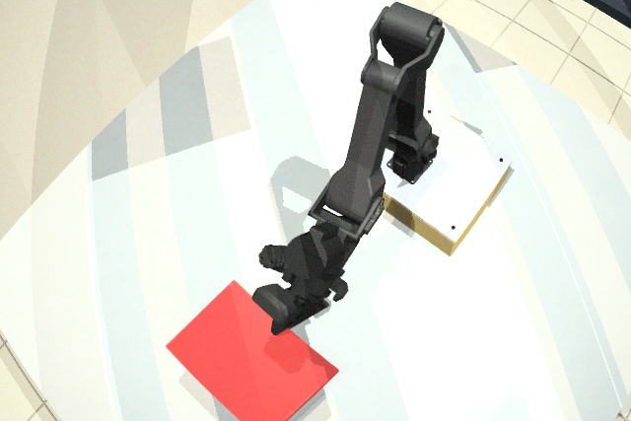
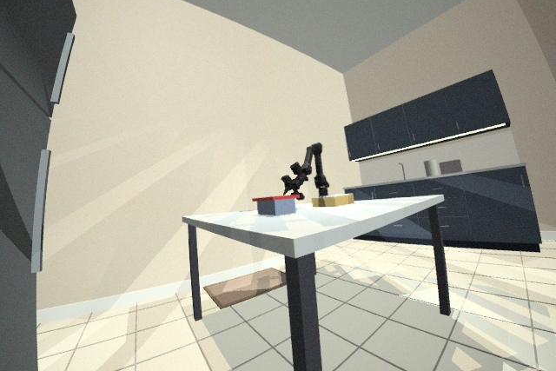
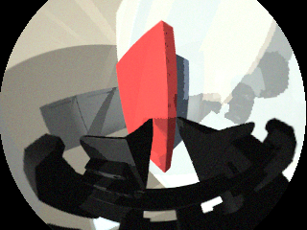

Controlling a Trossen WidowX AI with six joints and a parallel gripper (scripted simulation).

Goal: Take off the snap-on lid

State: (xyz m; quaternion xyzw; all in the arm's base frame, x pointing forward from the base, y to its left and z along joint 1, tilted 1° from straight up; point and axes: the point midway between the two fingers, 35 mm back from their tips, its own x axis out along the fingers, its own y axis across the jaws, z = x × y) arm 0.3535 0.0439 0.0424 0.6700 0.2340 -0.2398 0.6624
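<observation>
Now: the red lid 80 mm ahead of my gripper tip. Round my gripper tip: storage box: 80 mm ahead, 40 mm below.
</observation>
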